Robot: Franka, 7 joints.
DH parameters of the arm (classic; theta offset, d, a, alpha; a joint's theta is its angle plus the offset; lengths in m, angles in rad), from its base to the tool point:
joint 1: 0 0.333 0 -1.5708
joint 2: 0 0 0 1.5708
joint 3: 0 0.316 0.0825 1.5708
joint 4: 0 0 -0.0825 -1.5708
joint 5: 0 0.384 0 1.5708
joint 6: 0 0 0.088 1.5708
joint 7: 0 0.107 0 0
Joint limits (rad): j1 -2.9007..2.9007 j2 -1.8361..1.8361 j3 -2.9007..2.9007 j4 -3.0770..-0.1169 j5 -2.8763..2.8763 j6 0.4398..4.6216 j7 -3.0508..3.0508
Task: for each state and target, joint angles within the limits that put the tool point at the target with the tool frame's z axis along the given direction. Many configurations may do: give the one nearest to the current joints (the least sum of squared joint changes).
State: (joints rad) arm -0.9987 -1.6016 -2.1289 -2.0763 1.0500 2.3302 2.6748
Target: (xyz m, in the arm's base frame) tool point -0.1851 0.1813 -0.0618 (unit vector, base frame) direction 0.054 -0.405 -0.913
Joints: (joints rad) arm -0.9731 -0.9621 -2.8706 -2.5207 1.1390 3.1064 2.6748
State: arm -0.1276 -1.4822 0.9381 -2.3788 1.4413 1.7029 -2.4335
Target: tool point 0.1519 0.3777 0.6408 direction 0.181 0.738 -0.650
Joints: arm -0.2833 -1.2657 0.7403 -2.2826 1.4761 1.7143 -2.4335
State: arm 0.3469 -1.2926 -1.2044 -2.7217 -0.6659 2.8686 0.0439
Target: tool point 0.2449 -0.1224 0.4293 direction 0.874 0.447 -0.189
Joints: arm 0.3979 -1.7859 -1.4541 -3.0770 -1.1360 2.7062 0.0439
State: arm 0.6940 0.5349 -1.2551 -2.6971 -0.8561 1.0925 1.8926
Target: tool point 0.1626 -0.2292 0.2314 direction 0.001 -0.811 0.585
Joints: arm 0.8356 0.5521 -1.1199 -2.9993 -1.7318 1.4079 1.8926
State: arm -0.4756 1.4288 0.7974 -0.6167 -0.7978 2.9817 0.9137
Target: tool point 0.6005 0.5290 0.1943 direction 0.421 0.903 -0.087
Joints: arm 0.1538 1.8361 1.5800 -1.1089 -0.3920 3.2829 0.9137
